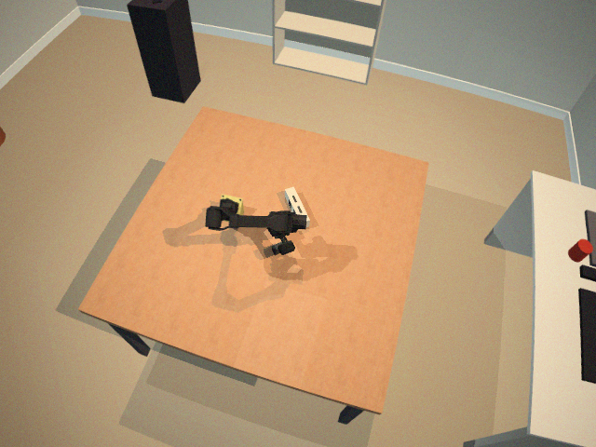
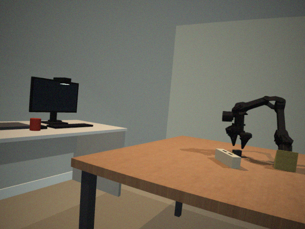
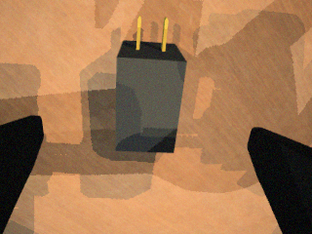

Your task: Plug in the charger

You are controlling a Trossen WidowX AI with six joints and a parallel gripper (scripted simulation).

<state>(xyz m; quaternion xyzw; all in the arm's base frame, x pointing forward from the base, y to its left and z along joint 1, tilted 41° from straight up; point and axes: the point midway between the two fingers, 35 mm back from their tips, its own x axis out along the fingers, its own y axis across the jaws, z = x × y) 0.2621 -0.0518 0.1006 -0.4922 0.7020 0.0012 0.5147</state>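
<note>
My gripper tip is 4 cm above the two-prong charger, 1 cm to the right of it and 1 cm short of it.
</note>
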